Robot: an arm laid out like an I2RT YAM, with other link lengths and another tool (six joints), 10 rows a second.
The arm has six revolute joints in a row. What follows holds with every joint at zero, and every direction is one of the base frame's.
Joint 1 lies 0.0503 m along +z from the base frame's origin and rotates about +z.
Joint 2 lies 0.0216 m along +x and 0.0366 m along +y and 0.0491 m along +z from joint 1 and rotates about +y.
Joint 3 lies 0.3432 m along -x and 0.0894 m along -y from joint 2 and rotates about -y.
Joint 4 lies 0.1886 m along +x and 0.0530 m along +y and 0.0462 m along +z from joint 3 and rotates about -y.
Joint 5 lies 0.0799 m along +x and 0.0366 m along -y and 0.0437 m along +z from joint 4 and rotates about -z.
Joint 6 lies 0.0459 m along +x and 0.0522 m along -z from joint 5 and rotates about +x.
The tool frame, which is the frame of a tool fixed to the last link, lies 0.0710 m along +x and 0.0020 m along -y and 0.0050 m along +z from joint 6; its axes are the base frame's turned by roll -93.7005, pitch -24.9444 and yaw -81.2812 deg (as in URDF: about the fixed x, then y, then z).
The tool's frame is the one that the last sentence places.
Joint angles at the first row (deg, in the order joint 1, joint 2, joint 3, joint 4, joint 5, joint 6):
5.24, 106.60, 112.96, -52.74, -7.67, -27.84
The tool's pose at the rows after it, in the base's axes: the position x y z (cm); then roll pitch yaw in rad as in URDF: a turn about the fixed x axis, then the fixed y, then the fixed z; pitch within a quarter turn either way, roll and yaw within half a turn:
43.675, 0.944, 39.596, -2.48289, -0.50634, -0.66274
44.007, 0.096, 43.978, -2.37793, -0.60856, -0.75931
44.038, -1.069, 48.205, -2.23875, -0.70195, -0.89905
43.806, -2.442, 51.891, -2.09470, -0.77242, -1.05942
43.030, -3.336, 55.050, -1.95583, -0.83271, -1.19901
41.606, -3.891, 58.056, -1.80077, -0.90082, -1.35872
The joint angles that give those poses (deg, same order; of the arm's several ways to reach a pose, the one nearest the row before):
4.21, 105.41, 119.31, -52.38, -6.52, -27.02
3.51, 105.61, 127.33, -52.41, -4.90, -26.48
2.52, 105.70, 133.93, -50.58, -2.93, -25.61
1.39, 106.29, 140.43, -49.15, -0.50, -24.99
0.68, 106.19, 144.83, -47.19, 1.20, -25.52
0.61, 104.35, 145.14, -42.66, 3.68, -27.46

